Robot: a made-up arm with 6 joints.
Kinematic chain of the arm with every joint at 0, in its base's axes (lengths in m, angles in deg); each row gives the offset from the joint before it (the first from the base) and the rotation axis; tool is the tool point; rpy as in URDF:
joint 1: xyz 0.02 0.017 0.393 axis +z
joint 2: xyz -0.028 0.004 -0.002 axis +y
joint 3: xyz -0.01 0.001 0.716 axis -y
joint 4: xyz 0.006 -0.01 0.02 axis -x
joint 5: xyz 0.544 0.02 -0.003 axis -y
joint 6: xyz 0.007 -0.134 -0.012 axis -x
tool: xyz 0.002 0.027 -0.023 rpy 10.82 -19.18 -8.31
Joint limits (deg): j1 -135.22..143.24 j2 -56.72..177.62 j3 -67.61..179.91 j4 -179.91..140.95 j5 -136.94..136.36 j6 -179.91..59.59
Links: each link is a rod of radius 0.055 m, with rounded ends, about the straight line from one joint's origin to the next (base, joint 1, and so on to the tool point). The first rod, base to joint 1, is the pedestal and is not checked.
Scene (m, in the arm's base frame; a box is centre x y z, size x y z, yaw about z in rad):
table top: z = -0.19
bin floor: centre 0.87 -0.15 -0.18 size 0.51 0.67 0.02 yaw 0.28
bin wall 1: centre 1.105 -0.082 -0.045 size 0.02 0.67 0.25 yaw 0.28
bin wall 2: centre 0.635 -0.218 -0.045 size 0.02 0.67 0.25 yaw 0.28
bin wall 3: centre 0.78 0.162 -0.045 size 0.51 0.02 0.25 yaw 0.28
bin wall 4: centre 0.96 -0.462 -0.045 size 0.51 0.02 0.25 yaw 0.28
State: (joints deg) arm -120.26 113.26 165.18 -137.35 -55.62 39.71
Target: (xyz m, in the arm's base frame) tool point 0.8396 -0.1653 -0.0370
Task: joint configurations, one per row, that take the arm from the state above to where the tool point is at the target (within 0.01 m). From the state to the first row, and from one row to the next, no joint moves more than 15 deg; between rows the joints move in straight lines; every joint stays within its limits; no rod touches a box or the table.
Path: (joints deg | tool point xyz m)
1: -110.95 108.94 150.85 -135.88 -56.82 40.58 | -0.2659 -1.0041 0.4905
2: -101.65 104.61 136.52 -134.40 -58.02 41.46 | -0.1118 -1.1012 0.4642
3: -92.34 100.29 122.20 -132.93 -59.22 42.33 | 0.0673 -1.1547 0.4310
4: -83.03 95.97 107.87 -131.45 -60.42 43.21 | 0.2579 -1.1585 0.3933
5: -73.73 91.64 93.54 -129.98 -61.62 44.08 | 0.4447 -1.1110 0.3542
6: -64.42 87.32 79.21 -128.50 -62.82 44.96 | 0.6135 -1.0149 0.3160
7: -55.12 83.00 64.88 -127.03 -64.02 45.83 | 0.7506 -0.8778 0.2817
8: -45.81 78.67 50.56 -125.55 -65.22 46.71 | 0.8463 -0.7103 0.2539
9: -36.50 74.35 36.23 -124.08 -66.42 47.58 | 0.8936 -0.5259 0.2345
10: -27.20 70.03 21.90 -122.61 -67.61 48.46 | 0.8905 -0.3395 0.2257
11: -17.89 65.70 7.57 -121.13 -68.81 49.33 | 0.8396 -0.1653 0.2294
12: -18.00 75.74 13.51 -122.00 -67.97 49.09 | 0.8501 -0.1686 0.0979
13: -18.12 85.78 19.44 -122.88 -67.12 48.86 | 0.8396 -0.1653 -0.0370

